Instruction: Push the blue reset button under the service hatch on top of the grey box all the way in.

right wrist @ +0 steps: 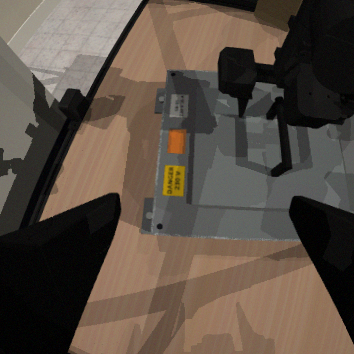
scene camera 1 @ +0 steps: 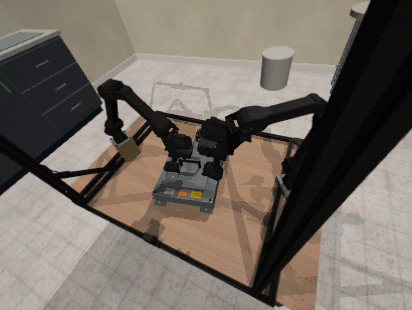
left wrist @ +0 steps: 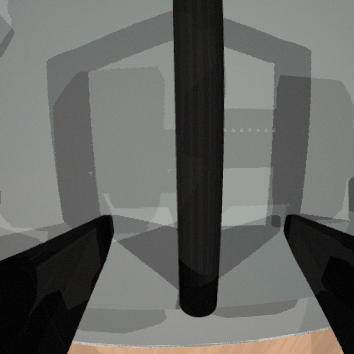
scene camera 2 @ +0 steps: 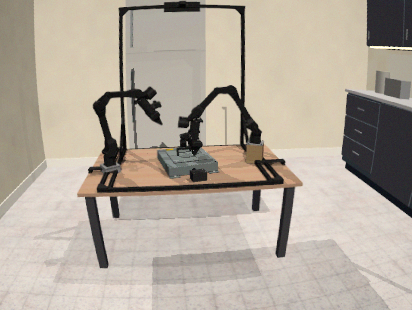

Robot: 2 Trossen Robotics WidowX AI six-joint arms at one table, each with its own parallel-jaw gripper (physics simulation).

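The grey box (scene camera 1: 186,200) (scene camera 2: 192,168) (right wrist: 240,223) lies on the table. Its service hatch (right wrist: 220,185) is down flat, and the blue reset button does not show in any view. The hatch's black bar handle (scene camera 1: 190,161) (left wrist: 200,140) (right wrist: 284,142) stands upright on it. My left gripper (scene camera 2: 195,150) (left wrist: 199,223) is open and points down low over the hatch at the handle; in the left wrist view the handle runs between its spread fingers, clear of both. My right gripper (scene camera 2: 160,122) (right wrist: 206,203) is open and empty, raised above the box's side.
Orange (scene camera 1: 182,193) (right wrist: 176,141) and yellow (scene camera 1: 196,195) (right wrist: 173,180) labels sit along one box edge. A small black block (scene camera 2: 198,174) stands by the box. A brown block (scene camera 1: 129,150) (scene camera 2: 254,153) is at the left arm's base. Black rails (scene camera 2: 190,188) edge the table.
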